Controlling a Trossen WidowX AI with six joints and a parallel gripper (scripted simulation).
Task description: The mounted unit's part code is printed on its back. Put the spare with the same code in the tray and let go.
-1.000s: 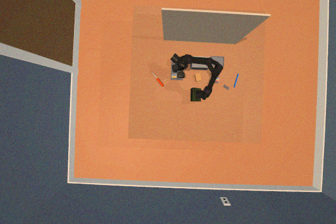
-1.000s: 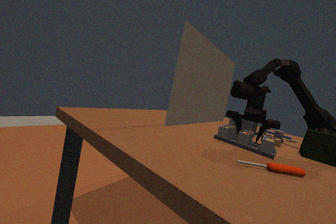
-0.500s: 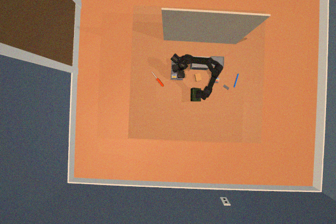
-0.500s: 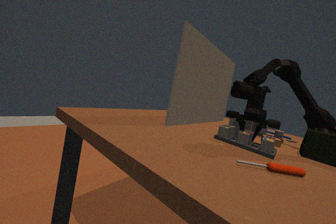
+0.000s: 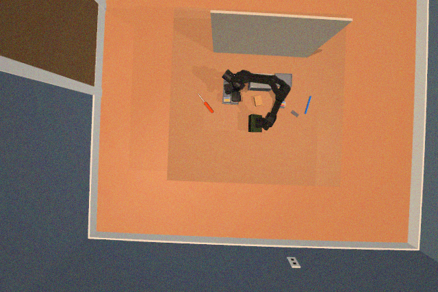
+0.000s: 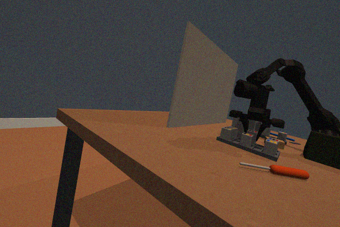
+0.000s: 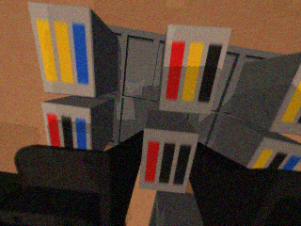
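My gripper tip is 36 cm to the left of the dark grey tray, 9 cm short of it and 2 cm above it. Also, from my gripper tip: grey mounted unit 17 cm to the right, 6 cm ahead, 2 cm above; small cardboard box 17 cm to the right, 7 cm behind, 1 cm below; grey spare 2 cm above.
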